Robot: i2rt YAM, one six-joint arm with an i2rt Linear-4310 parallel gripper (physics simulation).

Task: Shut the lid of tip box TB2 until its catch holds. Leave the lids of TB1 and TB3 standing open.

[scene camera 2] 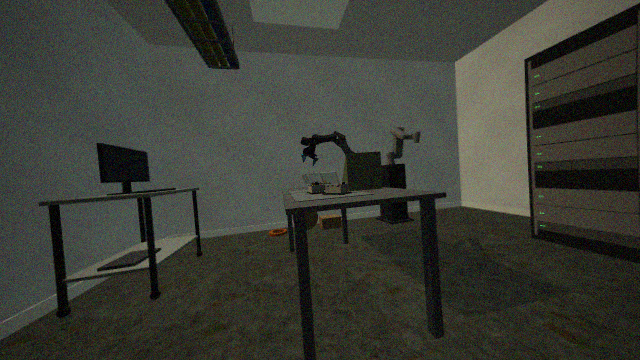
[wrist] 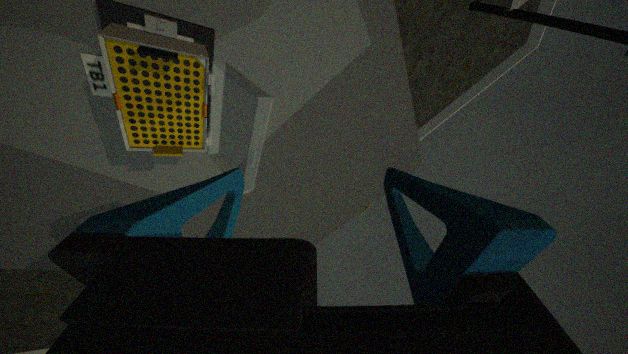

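Where they show: gripper, fingertip midpoint: (scene camera 2: 308,164) (wrist: 313,175); arm's base, origin of the base link: (scene camera 2: 357,167).
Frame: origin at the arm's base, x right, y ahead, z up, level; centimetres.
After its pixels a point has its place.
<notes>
Tip box TB1 (wrist: 162,100) {z -11.2, x 24.4, y 23.5 cm}, with a yellow perforated rack, is at the upper left in the wrist view beside its label (wrist: 96,75) {z -16.7, x 18.8, y 19.9 cm}. A clear lid (wrist: 240,112) {z -6.9, x 30.0, y 28.6 cm} stands open on its right side. In the scene view, small pale boxes (scene camera 2: 316,188) {z -13.2, x -3.6, y 35.6 cm} (scene camera 2: 336,189) {z -13.7, x -22.4, y 28.1 cm} sit on the table with clear lids (scene camera 2: 330,177) {z -5.9, x -23.1, y 31.8 cm} raised; their labels are too small to read. TB2 and TB3 cannot be identified in either view. My gripper (scene camera 2: 309,159) {z 6.1, x 30.5, y 31.7 cm} (wrist: 313,175) {z 6.1, x 30.5, y 31.7 cm} is open and empty, above the boxes; TB1 lies beyond its left finger in the wrist view.
The boxes are on a pale mat on the table (scene camera 2: 370,198) {z -17.2, x -50.7, y 22.1 cm}. A dark green block (scene camera 2: 363,170) {z -2.9, x -9.2, y 0.7 cm} stands by the arm's base. Behind it, another arm (scene camera 2: 397,145) stands on a black pedestal. A desk with a monitor (scene camera 2: 123,165) is at left, a server rack (scene camera 2: 528,150) at right.
</notes>
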